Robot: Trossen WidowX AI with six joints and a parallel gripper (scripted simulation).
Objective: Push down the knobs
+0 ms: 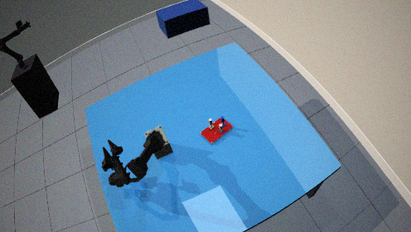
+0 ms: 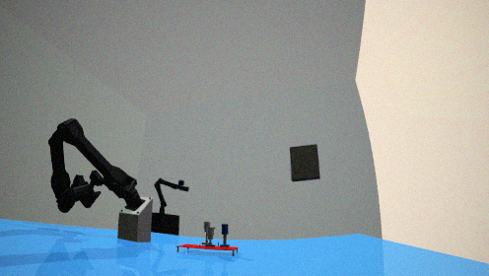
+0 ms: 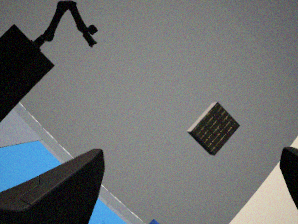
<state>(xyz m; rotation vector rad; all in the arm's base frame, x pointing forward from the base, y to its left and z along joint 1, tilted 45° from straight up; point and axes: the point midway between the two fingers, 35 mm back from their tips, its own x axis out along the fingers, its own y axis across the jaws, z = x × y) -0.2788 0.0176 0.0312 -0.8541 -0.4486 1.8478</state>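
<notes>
Right now my gripper tip is 590 mm short of the knob and 140 mm above it.
</notes>
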